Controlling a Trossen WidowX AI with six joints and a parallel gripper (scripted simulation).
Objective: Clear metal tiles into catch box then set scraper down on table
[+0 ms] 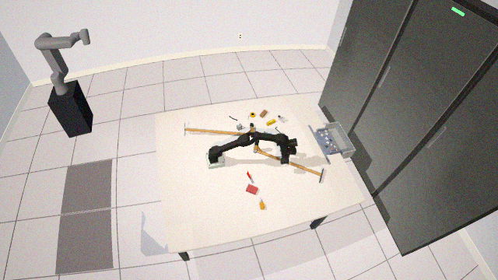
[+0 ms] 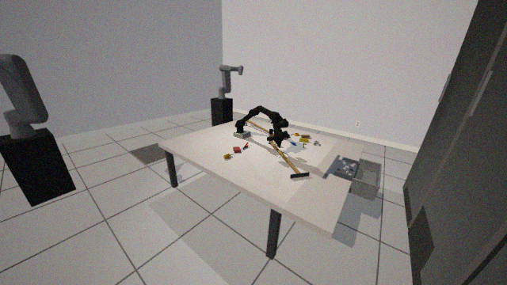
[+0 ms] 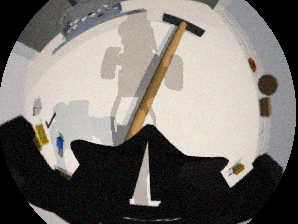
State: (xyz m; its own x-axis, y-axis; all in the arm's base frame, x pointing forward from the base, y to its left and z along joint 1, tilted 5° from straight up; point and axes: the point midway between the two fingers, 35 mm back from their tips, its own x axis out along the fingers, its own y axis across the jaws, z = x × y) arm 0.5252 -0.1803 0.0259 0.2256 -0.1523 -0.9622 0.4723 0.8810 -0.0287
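Right now the long scraper is 3 cm ahead of my gripper tip and 1 cm below it. From my gripper tip the other things lie so: red block: 33 cm behind, 13 cm to the right, 6 cm below; blue piece: 33 cm to the left, 7 cm below; red tool: 31 cm behind, 4 cm to the right, 6 cm below.
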